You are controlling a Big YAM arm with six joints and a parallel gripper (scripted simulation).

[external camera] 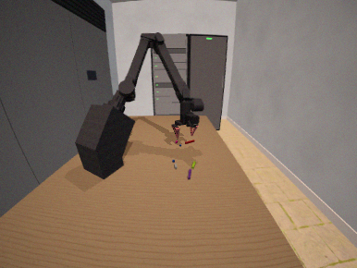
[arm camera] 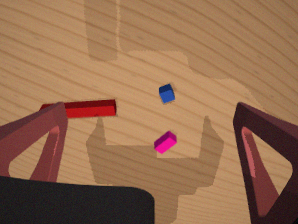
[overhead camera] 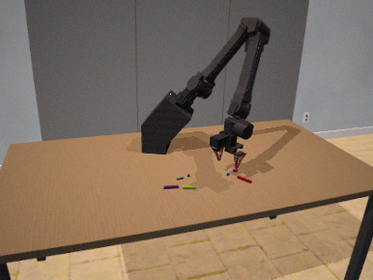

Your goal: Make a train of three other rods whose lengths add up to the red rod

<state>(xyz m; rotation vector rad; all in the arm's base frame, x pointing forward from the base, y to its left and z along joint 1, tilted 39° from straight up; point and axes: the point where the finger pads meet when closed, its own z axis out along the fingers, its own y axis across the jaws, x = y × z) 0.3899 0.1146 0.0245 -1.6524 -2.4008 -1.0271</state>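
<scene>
Now: the magenta rod 50 mm behind my hand, 70 mm to the left of it and 70 mm below it. The rest, counted from my hand: grey rod 50 mm behind, 200 mm to the right, 70 mm below; red rod 40 mm ahead, 70 mm to the left, 70 mm below; lime rod 40 mm ahead, 190 mm to the right, 70 mm below.
</scene>
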